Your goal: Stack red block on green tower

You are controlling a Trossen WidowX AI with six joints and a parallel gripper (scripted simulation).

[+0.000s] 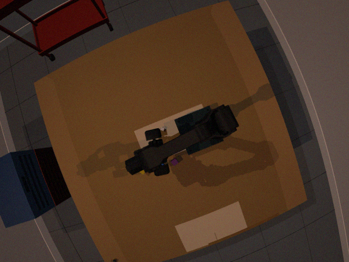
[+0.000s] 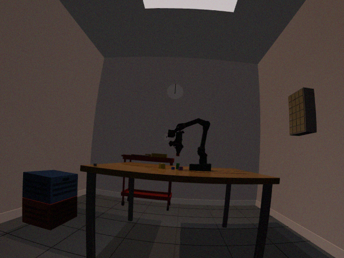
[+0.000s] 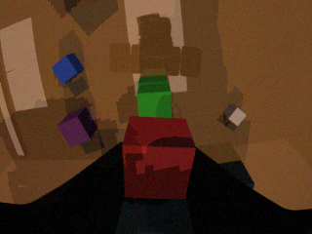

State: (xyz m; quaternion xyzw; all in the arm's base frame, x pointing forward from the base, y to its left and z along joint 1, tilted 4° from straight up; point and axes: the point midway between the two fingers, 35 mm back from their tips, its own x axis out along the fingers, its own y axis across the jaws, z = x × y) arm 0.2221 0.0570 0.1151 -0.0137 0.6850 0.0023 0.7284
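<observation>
Right now the purple cube is 11 cm below my gripper tip, 8 cm to the left of it and 5 cm behind it. Round my gripper tip: blue cube 12 cm below, 9 cm to the left, 2 cm ahead; then white cube 12 cm below, 9 cm to the right, 2 cm behind; then red block right at my gripper tip.
</observation>
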